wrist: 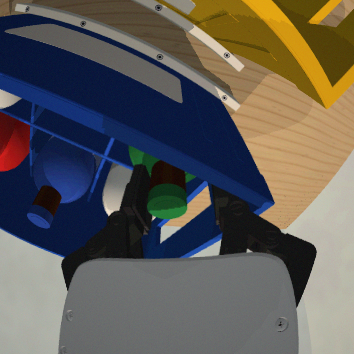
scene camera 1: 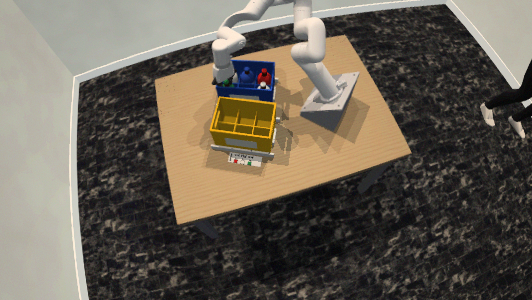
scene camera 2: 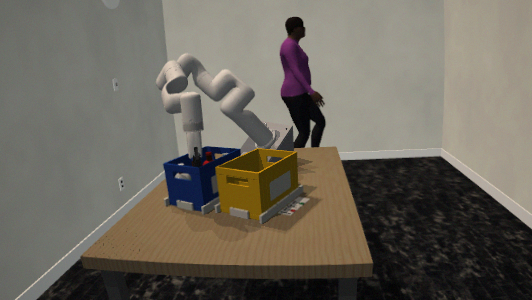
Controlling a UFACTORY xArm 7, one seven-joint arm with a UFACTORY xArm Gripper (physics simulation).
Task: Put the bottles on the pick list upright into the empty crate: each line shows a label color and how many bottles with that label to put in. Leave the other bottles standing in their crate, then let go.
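Frame: origin at the arm's base, x ahead, y down, z left, level; millimetres.
Seen in the pictures: gripper, between the fingertips: point(wrist: 179, 172) point(scene camera 1: 225, 86); arm's base, origin of its link: point(scene camera 1: 331, 93) point(scene camera 2: 266, 140).
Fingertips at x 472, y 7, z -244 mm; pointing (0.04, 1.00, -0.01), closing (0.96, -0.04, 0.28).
Offsets run from my fingertips to a thing's top centre. Level surfaces: height alone.
My gripper point(scene camera 1: 223, 82) point(scene camera 2: 196, 159) point(wrist: 179, 172) is open, its fingers down in the blue crate @[dx -111, dy -42, dz +0 mm] point(scene camera 1: 270, 94) point(scene camera 2: 182, 192) point(wrist: 210, 150) on either side of the neck of a green-capped bottle @[dx -8, dy -30, dz -4 mm] point(wrist: 167, 201), with gaps visible. A white bottle @[dx -48, dy -30, dz -80 mm] point(wrist: 113, 192) stands beside it, partly behind a finger. A blue bottle @[dx -130, dy -30, dz -43 mm] point(scene camera 1: 246, 77) point(wrist: 65, 167), a red one @[dx -208, dy -30, dz +4 mm] point(scene camera 1: 264, 78) point(wrist: 12, 145) and another white one @[dx -171, dy -30, dz +83 mm] point(scene camera 1: 263, 86) point(wrist: 7, 99) also stand in this crate. The yellow crate @[dx -18, dy -42, dz +230 mm] point(scene camera 1: 242, 133) point(scene camera 2: 240, 197) point(wrist: 327, 96) shows empty compartments. The pick list @[dx +33, dy +132, dz +357 mm] point(scene camera 1: 245, 159) point(scene camera 2: 295, 206) shows red, white and green squares; its numbers are blurred.
The crates stand side by side on the wooden table @[dy +133 mm] point(scene camera 1: 310, 165) point(scene camera 2: 230, 250), with light guide rails point(scene camera 1: 242, 151) point(wrist: 160, 56) along their bases. The arm's slanted base point(scene camera 1: 327, 117) stands to their right in scene camera 1. A person point(scene camera 2: 296, 65) stands beyond the table.
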